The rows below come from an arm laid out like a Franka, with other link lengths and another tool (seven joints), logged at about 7 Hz.
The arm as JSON. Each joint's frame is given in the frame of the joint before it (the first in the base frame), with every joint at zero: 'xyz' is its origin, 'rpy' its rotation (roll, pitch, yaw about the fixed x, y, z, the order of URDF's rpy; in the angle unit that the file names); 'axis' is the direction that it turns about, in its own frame. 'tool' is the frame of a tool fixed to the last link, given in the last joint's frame.
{
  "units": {
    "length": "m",
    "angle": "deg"
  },
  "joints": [
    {
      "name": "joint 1",
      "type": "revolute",
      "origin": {
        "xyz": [
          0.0,
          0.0,
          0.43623
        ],
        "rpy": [
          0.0,
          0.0,
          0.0
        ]
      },
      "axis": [
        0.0,
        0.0,
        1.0
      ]
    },
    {
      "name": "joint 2",
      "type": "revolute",
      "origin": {
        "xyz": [
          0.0,
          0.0,
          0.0
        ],
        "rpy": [
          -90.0,
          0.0,
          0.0
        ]
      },
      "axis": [
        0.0,
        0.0,
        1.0
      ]
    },
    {
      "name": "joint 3",
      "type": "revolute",
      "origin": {
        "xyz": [
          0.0,
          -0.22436,
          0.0
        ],
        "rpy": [
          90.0,
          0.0,
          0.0
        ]
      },
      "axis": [
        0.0,
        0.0,
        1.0
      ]
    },
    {
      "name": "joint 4",
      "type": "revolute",
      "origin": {
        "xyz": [
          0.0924,
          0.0,
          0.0
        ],
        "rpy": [
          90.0,
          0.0,
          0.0
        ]
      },
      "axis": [
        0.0,
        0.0,
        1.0
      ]
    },
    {
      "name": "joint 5",
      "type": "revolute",
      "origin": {
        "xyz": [
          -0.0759,
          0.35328,
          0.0
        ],
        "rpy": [
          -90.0,
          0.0,
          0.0
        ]
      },
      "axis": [
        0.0,
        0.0,
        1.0
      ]
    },
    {
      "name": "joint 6",
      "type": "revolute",
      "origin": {
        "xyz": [
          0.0,
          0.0,
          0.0
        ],
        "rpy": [
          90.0,
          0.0,
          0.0
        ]
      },
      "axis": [
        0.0,
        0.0,
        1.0
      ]
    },
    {
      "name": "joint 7",
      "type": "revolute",
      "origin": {
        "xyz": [
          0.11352,
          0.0,
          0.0
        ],
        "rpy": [
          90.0,
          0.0,
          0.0
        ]
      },
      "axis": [
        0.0,
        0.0,
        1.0
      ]
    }
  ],
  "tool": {
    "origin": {
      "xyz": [
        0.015,
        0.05,
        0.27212
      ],
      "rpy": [
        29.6,
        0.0,
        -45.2
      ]
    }
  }
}
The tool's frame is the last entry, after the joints.
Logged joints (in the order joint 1, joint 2, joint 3, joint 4, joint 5, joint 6, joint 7), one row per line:
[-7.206 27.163 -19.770 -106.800 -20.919 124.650 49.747]
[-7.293 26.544 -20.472 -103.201 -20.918 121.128 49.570]
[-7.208 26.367 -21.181 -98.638 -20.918 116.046 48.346]
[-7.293 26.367 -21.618 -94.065 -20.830 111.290 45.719]
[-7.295 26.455 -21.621 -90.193 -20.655 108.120 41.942]
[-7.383 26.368 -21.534 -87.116 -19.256 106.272 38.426]
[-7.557 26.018 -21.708 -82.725 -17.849 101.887 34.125]
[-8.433 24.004 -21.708 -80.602 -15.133 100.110 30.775]
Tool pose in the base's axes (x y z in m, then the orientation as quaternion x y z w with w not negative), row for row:
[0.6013 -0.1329 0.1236 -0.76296 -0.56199 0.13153 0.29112]
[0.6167 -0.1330 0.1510 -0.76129 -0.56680 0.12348 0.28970]
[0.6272 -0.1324 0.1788 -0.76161 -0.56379 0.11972 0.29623]
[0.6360 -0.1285 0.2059 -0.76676 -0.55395 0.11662 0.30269]
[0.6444 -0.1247 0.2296 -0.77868 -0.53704 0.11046 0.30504]
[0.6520 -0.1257 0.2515 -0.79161 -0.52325 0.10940 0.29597]
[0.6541 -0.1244 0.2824 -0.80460 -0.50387 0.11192 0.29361]
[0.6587 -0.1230 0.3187 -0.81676 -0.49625 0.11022 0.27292]
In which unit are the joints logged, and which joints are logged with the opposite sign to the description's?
The joints are logged in degrees. Opposite sign: joint 1, joint 5, joint 7.
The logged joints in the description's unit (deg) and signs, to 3 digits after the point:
[7.206 27.163 -19.770 -106.800 20.919 124.650 -49.747]
[7.293 26.544 -20.472 -103.201 20.918 121.128 -49.570]
[7.208 26.367 -21.181 -98.638 20.918 116.046 -48.346]
[7.293 26.367 -21.618 -94.065 20.830 111.290 -45.719]
[7.295 26.455 -21.621 -90.193 20.655 108.120 -41.942]
[7.383 26.368 -21.534 -87.116 19.256 106.272 -38.426]
[7.557 26.018 -21.708 -82.725 17.849 101.887 -34.125]
[8.433 24.004 -21.708 -80.602 15.133 100.110 -30.775]

